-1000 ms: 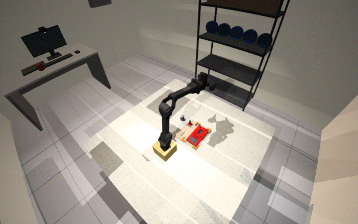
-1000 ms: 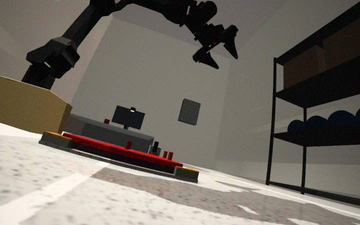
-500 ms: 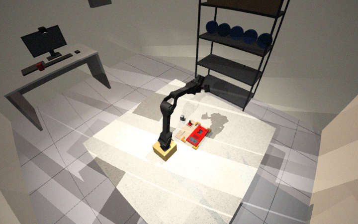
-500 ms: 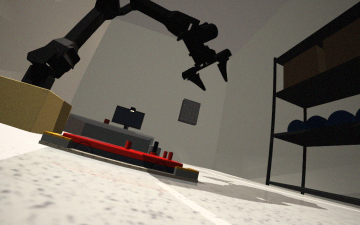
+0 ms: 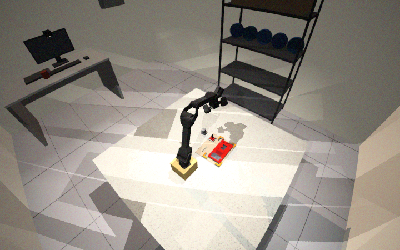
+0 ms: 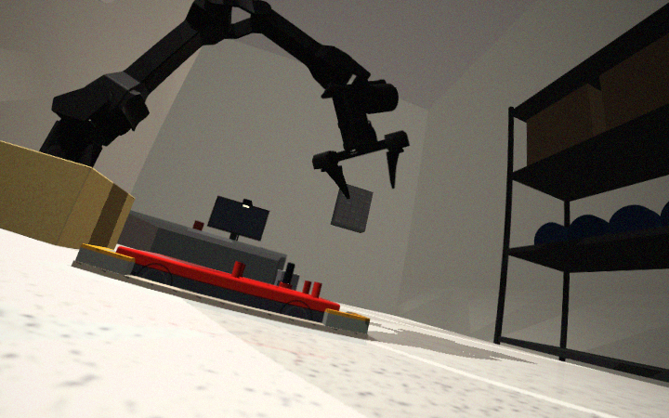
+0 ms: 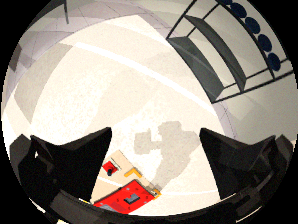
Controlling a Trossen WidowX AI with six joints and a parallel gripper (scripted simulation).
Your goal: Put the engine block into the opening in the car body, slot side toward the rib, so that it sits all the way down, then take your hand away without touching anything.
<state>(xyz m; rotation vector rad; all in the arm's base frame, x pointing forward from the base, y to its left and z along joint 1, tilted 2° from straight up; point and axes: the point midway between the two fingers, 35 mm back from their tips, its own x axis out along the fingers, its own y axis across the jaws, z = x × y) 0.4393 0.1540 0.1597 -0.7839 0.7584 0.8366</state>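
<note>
The engine block lies 12 cm behind my gripper tip, 2 cm to the left of it and 21 cm below it.
</note>
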